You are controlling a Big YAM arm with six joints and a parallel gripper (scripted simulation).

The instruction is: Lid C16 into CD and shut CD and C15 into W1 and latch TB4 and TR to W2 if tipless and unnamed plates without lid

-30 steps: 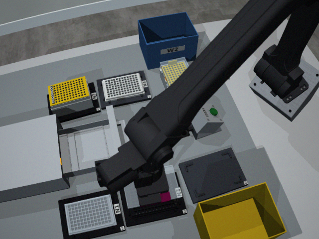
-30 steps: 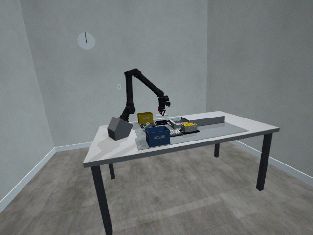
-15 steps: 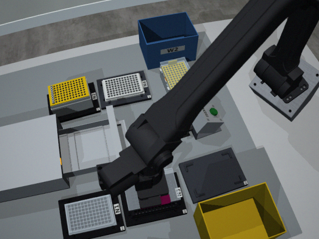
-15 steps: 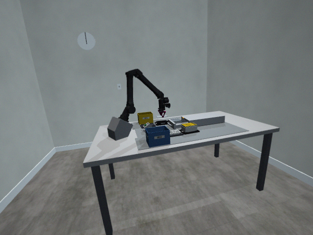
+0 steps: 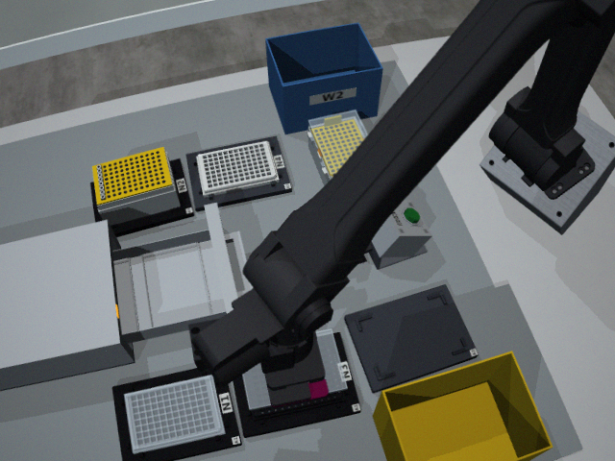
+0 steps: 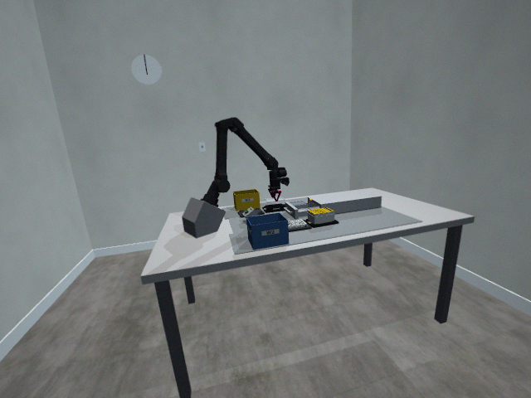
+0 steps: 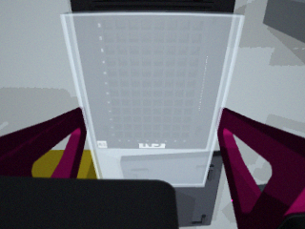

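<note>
Right now the black plate is 6 cm below my hand. Also, from my hand: nest n1: 17 cm ahead, 7 cm below, 2 cm to the right; then nest N3: 7 cm below; then plate lid: right at my hand.
</note>
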